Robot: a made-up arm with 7 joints.
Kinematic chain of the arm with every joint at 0, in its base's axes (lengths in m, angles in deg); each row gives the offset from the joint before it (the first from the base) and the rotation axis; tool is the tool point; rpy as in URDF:
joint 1: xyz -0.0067 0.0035 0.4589 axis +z
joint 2: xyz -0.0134 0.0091 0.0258 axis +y
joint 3: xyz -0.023 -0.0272 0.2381 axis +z
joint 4: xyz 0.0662 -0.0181 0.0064 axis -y
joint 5: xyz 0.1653 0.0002 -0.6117 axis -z
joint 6: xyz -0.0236 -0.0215 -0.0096 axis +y
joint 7: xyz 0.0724 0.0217 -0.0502 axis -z
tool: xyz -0.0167 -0.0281 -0.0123 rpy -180 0 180
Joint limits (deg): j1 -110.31..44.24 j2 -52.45..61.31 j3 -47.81..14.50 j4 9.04..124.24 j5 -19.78..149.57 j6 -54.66..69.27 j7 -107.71..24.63
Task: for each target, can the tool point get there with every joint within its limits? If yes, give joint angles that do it. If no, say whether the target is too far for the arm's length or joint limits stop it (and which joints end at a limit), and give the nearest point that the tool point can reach.
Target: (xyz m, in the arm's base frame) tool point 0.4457 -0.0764 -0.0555
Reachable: yes | joints -12.75 48.09 3.40 58.50 121.84 29.53 -20.23
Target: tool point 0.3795 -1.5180 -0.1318
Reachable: no: too far | nearest point 0.2160 -0.8737 0.2120 | short by 0.748 m
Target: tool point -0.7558 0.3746 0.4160
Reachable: no: joint limits stop it (at a limit: joint 1, joint 2, joint 3, joint 7) | nearest point -0.5473 0.1446 0.1712 | short by 0.395 m
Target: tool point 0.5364 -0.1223 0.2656
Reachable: yes | joints 24.05 -25.70 -40.59 20.87 34.60 54.70 -96.70
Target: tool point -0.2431 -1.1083 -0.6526
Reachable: no: too far | nearest point -0.1489 -0.6654 -0.0496 | short by 0.754 m
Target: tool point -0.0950 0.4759 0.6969
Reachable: no: joint limits stop it (at a limit: joint 1, joint 2, joint 3, joint 6, joint 7) | nearest point 0.2182 0.4733 0.7835 | short by 0.325 m
